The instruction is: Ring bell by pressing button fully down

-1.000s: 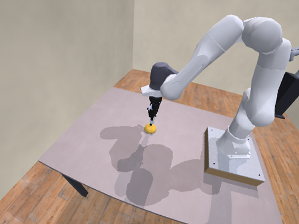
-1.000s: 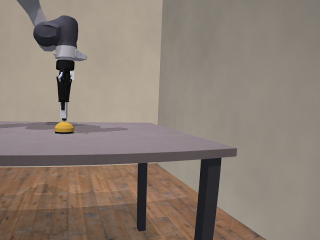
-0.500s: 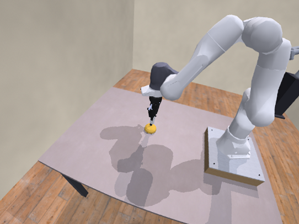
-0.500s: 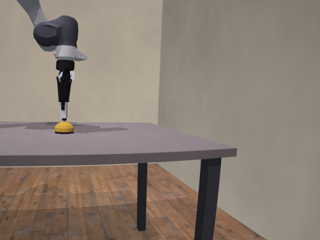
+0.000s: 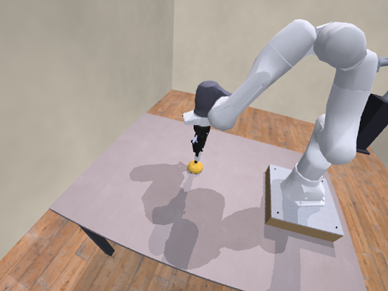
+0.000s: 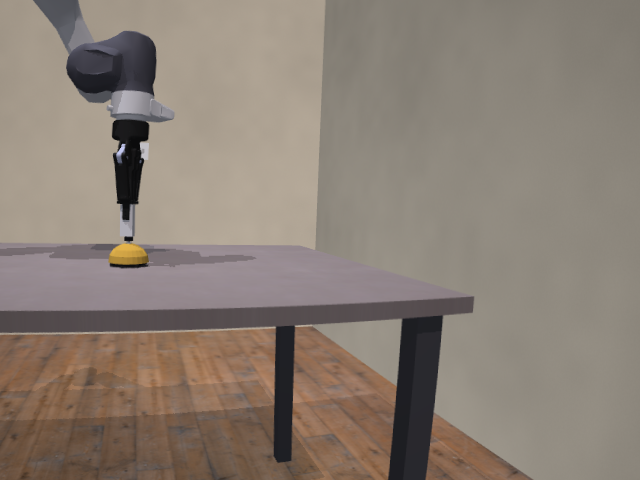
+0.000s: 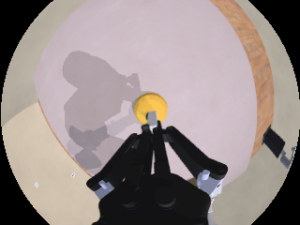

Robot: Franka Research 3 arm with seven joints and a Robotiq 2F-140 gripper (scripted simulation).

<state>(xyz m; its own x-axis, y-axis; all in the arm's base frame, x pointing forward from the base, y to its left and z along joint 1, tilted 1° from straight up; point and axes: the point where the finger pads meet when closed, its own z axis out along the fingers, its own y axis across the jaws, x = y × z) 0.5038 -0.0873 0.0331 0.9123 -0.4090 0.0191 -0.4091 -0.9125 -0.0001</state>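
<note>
Now: hand 10 mm to the right of the black button and 40 mm above it. Round my hand: yellow dome bell 10 mm to the left, 60 mm below.
</note>
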